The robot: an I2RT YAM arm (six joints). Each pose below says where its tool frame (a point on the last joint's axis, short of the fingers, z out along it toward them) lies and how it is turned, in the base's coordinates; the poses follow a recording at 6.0 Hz.
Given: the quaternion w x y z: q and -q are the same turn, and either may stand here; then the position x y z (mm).
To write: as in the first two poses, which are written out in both.
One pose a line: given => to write
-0.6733 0.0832 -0.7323 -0.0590 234 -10 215 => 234 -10 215 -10.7 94.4 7.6
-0.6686 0.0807 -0.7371 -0.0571 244 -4 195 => 244 -4 195 -10.4 95.2 7.4
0.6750 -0.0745 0.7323 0.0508 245 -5 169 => 245 -5 169 -9.6 94.4 6.5
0.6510 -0.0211 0.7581 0.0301 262 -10 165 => 262 -10 165 -2.7 98.6 3.9
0.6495 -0.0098 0.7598 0.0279 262 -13 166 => 262 -13 166 -1.3 98.9 3.6
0.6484 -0.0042 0.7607 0.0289 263 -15 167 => 263 -15 167 -0.5 99.1 3.8
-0.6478 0.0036 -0.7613 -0.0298 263 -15 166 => 263 -15 166 -0.5 99.2 3.9
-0.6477 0.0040 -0.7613 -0.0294 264 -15 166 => 264 -15 166 -0.5 99.2 3.8
